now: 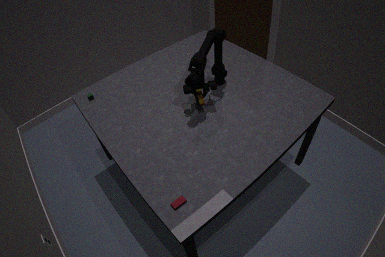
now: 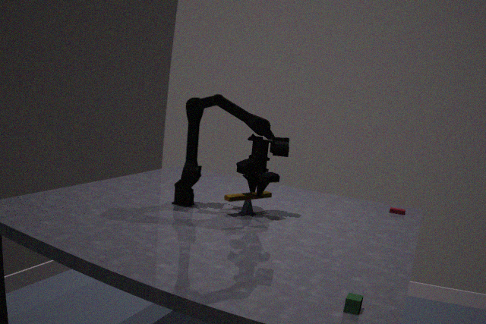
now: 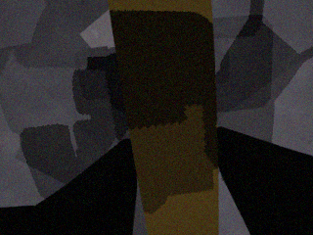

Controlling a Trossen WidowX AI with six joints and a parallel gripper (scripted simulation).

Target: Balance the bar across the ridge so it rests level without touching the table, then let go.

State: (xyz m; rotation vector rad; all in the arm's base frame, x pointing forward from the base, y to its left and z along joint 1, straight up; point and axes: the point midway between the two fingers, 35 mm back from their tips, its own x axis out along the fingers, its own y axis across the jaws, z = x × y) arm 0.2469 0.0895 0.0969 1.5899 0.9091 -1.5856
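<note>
The yellow bar is 1 cm behind my gripper tip and 3 cm to the right of it. The rest, counted from my gripper tip: green cube (49 cm ahead, 59 cm to the right, 5 cm below); then red block (49 cm ahead, 41 cm to the left, 5 cm below).
</note>
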